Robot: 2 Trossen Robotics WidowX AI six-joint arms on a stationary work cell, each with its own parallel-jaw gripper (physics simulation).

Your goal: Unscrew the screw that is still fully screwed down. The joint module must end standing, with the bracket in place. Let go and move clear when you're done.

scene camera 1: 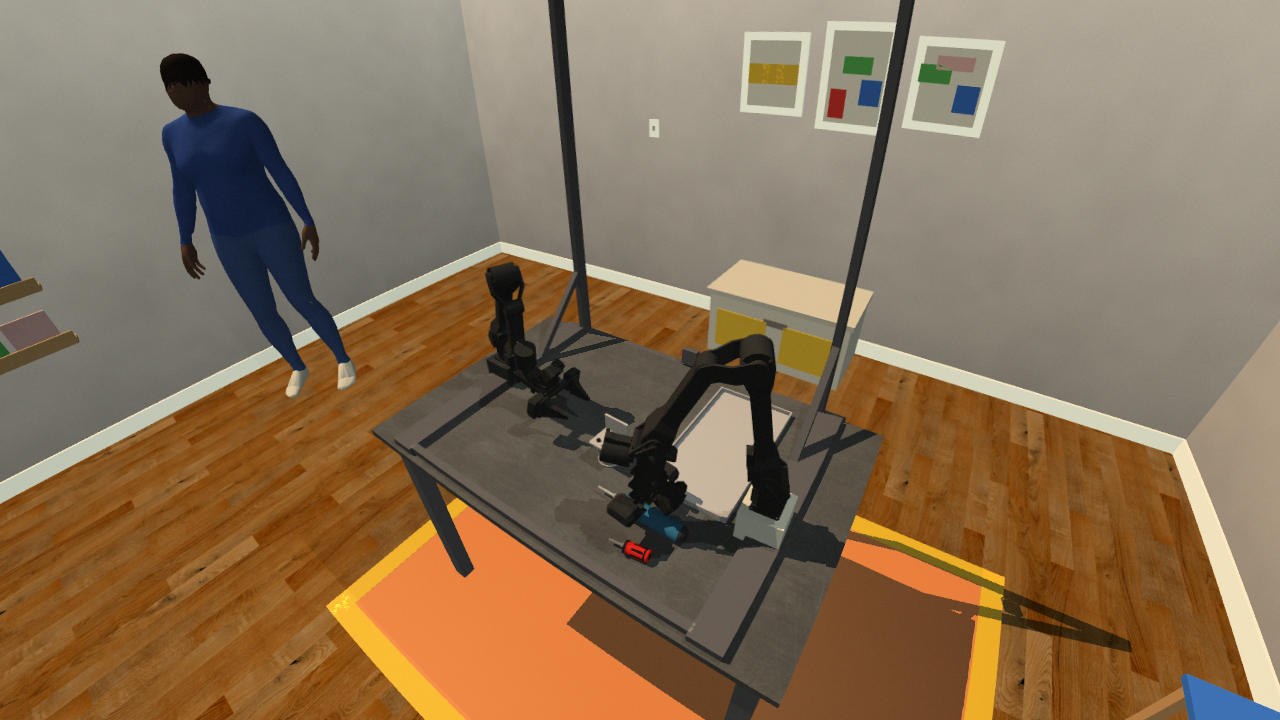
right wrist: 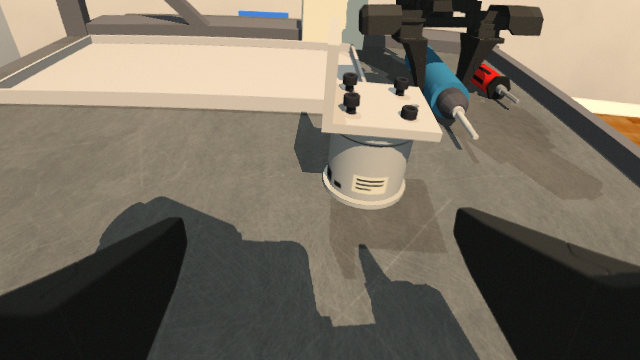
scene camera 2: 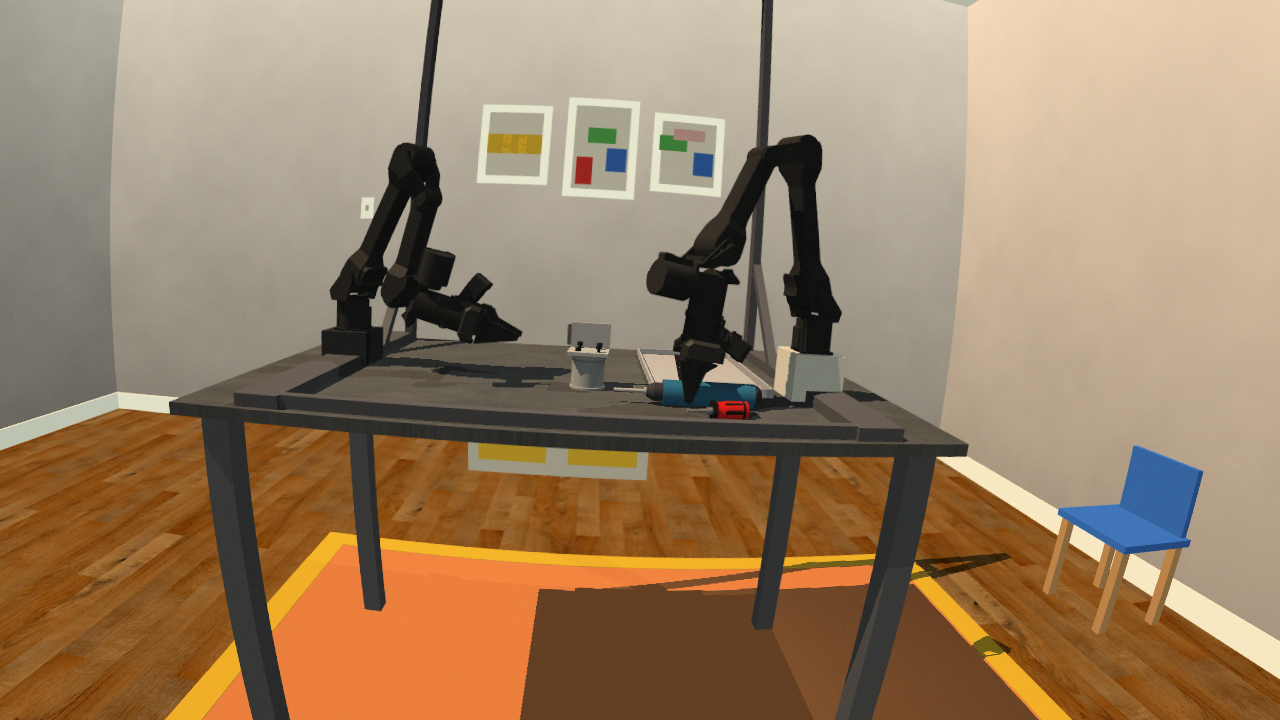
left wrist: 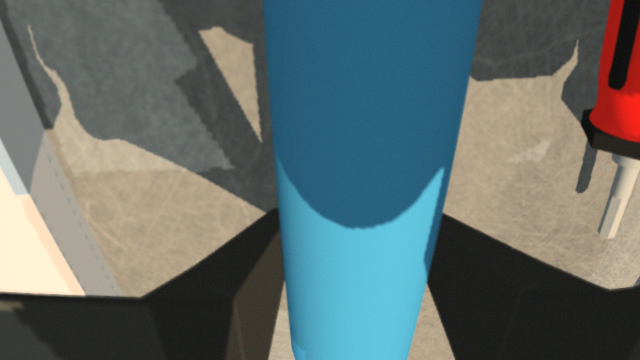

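Seen in the pictures: left gripper, fingertip midpoint: (scene camera 1: 639, 514) (right wrist: 438, 97) (scene camera 2: 686, 401) (left wrist: 352, 221); right gripper, fingertip midpoint: (scene camera 1: 579, 408) (right wrist: 322, 226) (scene camera 2: 519, 336); left arm's base, link origin: (scene camera 1: 768, 504) (scene camera 2: 811, 351); right arm's base, link origin: (scene camera 2: 352, 328).
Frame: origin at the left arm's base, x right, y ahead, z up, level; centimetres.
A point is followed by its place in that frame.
The joint module (right wrist: 367, 160) {z -4.6, x 2.0, y 43.6 cm} (scene camera 2: 587, 371) {z -5.1, x -1.6, y 41.1 cm} stands upright on the table, with the bracket (right wrist: 380, 122) {z -1.8, x 1.6, y 43.7 cm} (scene camera 2: 588, 333) {z 0.7, x 4.2, y 41.0 cm} on top. In the right wrist view, three black screws stand raised with shanks showing; the front-right screw (right wrist: 409, 111) {z -1.3, x -0.1, y 43.3 cm} sits down on the bracket. A blue electric screwdriver (scene camera 1: 660, 521) {z -4.6, x -11.7, y 19.2 cm} (scene camera 2: 723, 394) {z -5.8, x -12.8, y 20.0 cm} (left wrist: 360, 280) {z -4.4, x -10.1, y 24.3 cm} (right wrist: 442, 82) {z -4.7, x -8.9, y 28.7 cm} lies beside the module, its bit pointing toward the module's side. My left gripper (left wrist: 352, 221) {z -7.8, x -10.5, y 25.4 cm} (scene camera 2: 691, 395) {z -7.8, x -10.5, y 25.4 cm} is shut on its blue body, fingers against both sides. My right gripper (right wrist: 322, 226) {z -0.6, x 5.9, y 53.3 cm} (scene camera 2: 519, 334) {z -0.6, x 5.9, y 53.3 cm} is open and empty, short of the module.
A red screwdriver (scene camera 1: 637, 550) {z -5.7, x -19.7, y 20.1 cm} (scene camera 2: 730, 410) {z -6.5, x -20.6, y 20.8 cm} (left wrist: 620, 100) {z -6.7, x -17.9, y 21.9 cm} (right wrist: 487, 80) {z -6.4, x -18.1, y 22.2 cm} lies close beside the blue one, near the table's front edge. A shallow white tray (right wrist: 150, 99) {z -7.6, x 21.3, y 28.3 cm} lies behind the module and the blue screwdriver. Dark rails run along the table edges.
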